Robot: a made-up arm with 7 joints. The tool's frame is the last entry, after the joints. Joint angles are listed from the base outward.
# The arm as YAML. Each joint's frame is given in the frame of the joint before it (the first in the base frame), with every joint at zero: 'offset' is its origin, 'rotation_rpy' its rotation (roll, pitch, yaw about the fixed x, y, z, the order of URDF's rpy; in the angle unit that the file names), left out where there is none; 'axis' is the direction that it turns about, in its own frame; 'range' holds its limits. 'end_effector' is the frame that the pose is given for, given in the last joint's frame.
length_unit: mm
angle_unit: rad
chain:
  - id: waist
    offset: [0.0, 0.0, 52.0]
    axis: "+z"
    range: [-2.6, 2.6]
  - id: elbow
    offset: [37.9, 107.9, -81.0]
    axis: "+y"
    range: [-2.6, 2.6]
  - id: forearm
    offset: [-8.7, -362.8, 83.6]
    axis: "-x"
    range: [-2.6, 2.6]
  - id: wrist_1
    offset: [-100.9, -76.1, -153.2]
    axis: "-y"
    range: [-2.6, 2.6]
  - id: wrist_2
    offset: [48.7, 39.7, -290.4]
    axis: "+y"
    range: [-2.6, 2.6]
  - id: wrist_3
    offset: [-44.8, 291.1, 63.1]
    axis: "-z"
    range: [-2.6, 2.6]
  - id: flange
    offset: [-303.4, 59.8, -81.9]
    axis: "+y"
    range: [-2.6, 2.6]
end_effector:
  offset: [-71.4, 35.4, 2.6]
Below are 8 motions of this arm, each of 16 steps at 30 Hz.
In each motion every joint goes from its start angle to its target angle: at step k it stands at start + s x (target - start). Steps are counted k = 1, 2, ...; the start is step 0. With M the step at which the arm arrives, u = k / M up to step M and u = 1 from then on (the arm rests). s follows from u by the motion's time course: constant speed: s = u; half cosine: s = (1 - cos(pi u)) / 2; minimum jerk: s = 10 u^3 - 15 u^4 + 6 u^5.
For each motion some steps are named. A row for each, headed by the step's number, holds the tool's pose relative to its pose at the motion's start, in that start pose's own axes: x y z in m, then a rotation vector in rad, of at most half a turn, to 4 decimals.
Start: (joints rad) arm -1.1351 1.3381 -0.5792 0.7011 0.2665 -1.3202 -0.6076
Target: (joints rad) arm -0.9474 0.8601 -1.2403 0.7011 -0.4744 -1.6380 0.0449
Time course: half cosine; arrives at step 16
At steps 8, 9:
8: 0.0905 -0.1123 -0.1353 -0.3438 -0.0723 0.3462
9: 0.1190 -0.1290 -0.1525 -0.4227 -0.0859 0.3892

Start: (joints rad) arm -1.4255 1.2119 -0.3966 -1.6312 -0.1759 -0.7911 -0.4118
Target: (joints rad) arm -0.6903 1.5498 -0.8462 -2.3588 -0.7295 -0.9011 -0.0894
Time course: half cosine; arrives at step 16
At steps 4, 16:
4: -0.0145 0.0635 0.0563 0.0397 0.1174 -0.0362
16: 0.1646 0.3948 0.3603 0.3715 0.6050 -0.2794

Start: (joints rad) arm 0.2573 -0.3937 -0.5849 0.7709 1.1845 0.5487 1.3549
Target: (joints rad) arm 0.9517 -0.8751 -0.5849 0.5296 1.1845 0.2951 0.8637
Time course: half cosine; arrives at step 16
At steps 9, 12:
9: -0.0038 -0.2044 -0.0906 -0.6359 -0.2021 0.1682
12: -0.0017 -0.2986 -0.0833 -0.8825 -0.2709 0.3155

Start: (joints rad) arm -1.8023 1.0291 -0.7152 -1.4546 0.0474 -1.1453 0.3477
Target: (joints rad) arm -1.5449 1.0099 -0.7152 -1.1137 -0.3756 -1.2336 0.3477
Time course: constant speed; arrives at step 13
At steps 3, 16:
3: 0.0163 -0.0161 -0.0292 -0.1411 -0.0334 -0.0786
16: 0.0394 -0.1180 -0.0959 -0.6464 -0.0674 -0.3044

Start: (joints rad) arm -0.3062 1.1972 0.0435 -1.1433 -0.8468 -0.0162 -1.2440
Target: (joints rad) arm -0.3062 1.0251 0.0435 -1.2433 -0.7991 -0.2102 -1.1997
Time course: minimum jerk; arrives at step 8
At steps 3, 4, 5, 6, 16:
3: -0.0074 -0.0164 -0.0079 0.0487 0.0055 0.0165
4: -0.0129 -0.0300 -0.0151 0.0883 0.0100 0.0306
5: -0.0180 -0.0437 -0.0230 0.1277 0.0144 0.0452
6: -0.0216 -0.0544 -0.0295 0.1577 0.0177 0.0568
16: -0.0237 -0.0608 -0.0335 0.1757 0.0197 0.0640

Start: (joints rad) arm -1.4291 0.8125 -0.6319 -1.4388 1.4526 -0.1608 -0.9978
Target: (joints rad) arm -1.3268 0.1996 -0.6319 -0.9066 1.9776 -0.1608 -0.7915
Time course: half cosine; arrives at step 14
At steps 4, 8, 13, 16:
4: 0.0333 -0.0025 0.0020 -0.0781 -0.0451 -0.0277
8: 0.0904 -0.0012 0.0260 -0.2551 -0.1428 -0.0969
13: 0.1169 0.0149 0.0566 -0.4130 -0.2265 -0.1657
16: 0.1173 0.0157 0.0575 -0.4182 -0.2293 -0.1681

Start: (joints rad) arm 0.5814 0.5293 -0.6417 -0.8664 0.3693 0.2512 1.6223
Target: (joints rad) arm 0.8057 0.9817 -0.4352 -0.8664 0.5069 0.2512 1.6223
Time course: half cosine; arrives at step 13
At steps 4, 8, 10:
4: -0.0322 0.0107 -0.0021 0.0765 0.1287 -0.0290
8: -0.0919 0.0344 0.0107 0.2498 0.4007 -0.0937
10: -0.1128 0.0439 0.0221 0.3277 0.5155 -0.1215

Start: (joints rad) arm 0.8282 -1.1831 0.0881 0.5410 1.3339 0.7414 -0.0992
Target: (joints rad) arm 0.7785 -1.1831 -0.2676 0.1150 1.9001 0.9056 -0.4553
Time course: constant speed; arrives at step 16
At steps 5, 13, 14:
5: -0.0320 0.0010 0.0759 -0.1647 0.1548 0.0506
13: -0.0658 0.0044 0.1737 -0.4560 0.3481 0.2242
14: -0.0697 0.0048 0.1836 -0.4934 0.3672 0.2540

